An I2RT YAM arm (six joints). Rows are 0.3 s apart.
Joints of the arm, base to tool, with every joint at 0 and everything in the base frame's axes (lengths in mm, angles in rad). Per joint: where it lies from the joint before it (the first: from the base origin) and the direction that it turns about. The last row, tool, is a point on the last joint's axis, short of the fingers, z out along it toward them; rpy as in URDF.
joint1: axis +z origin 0 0 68
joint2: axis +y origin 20 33.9 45.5
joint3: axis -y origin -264 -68.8 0
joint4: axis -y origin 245 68.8 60
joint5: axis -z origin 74 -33.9 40.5
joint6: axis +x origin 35.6 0 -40.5
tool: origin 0 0 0 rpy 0 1.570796 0
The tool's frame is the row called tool.
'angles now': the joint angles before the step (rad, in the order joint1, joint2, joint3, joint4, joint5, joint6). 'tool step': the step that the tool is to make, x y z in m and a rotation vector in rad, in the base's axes. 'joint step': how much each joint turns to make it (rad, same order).
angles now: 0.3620 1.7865 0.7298 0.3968 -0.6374 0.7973
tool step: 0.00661 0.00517 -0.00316 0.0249 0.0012 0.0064
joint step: 0.0061 0.0390 0.0230 0.0378 -0.0145 0.0234
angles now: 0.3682 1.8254 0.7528 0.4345 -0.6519 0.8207
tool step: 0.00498 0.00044 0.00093 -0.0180 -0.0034 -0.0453
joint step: -0.0001 0.0077 0.0169 -0.0035 0.0471 0.0152
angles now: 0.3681 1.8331 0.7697 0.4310 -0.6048 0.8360
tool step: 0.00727 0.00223 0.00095 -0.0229 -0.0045 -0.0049
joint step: 0.0000 0.0173 0.0380 -0.0353 0.0176 -0.0188
